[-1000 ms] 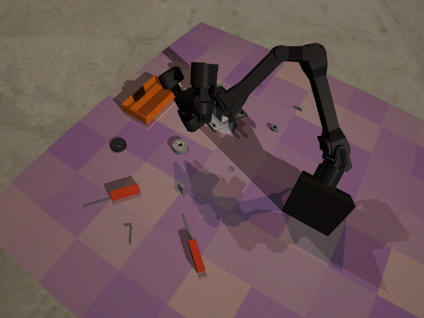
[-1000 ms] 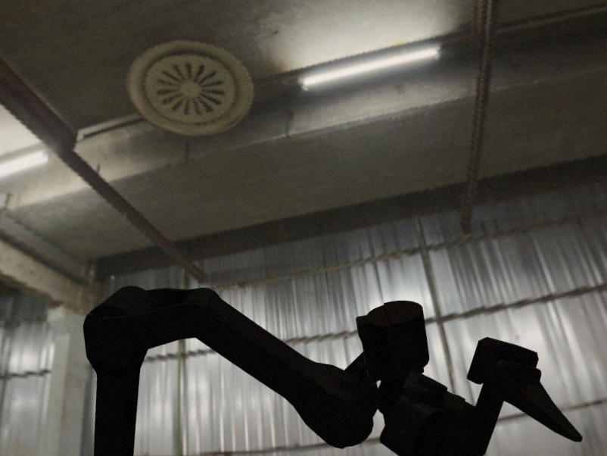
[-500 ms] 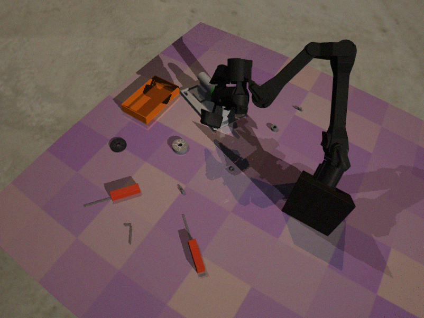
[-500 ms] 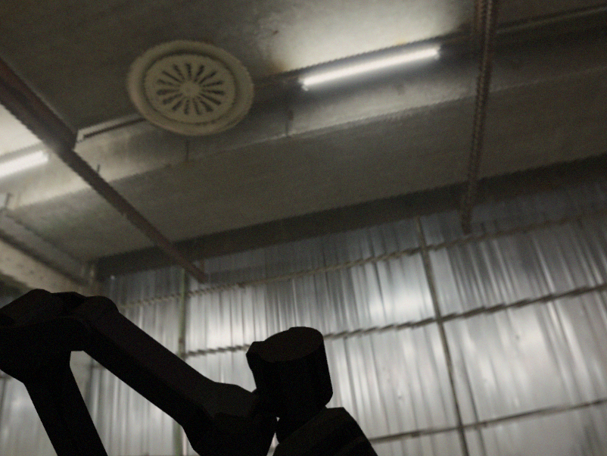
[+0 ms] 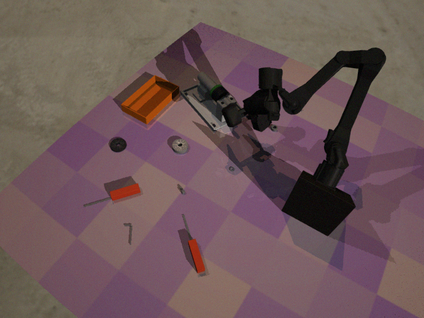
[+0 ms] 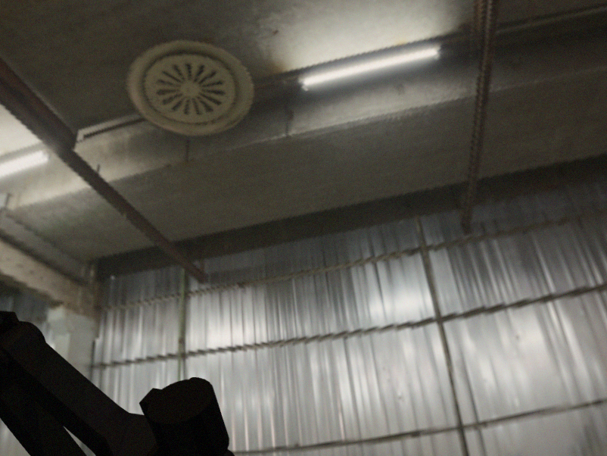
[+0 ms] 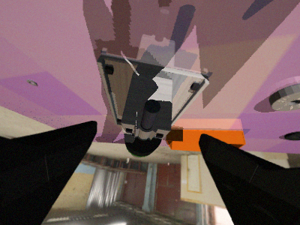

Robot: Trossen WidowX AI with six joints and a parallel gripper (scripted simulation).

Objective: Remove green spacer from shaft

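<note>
Now: the green spacer 100 mm ahead of my gripper tip, 50 mm to the right of it and 20 mm below it. From my gripper tip the other things lie so: orange tray 330 mm ahead, 40 mm to the left, 90 mm below; then silver gear 120 mm ahead, 180 mm to the left, 90 mm below.
</note>
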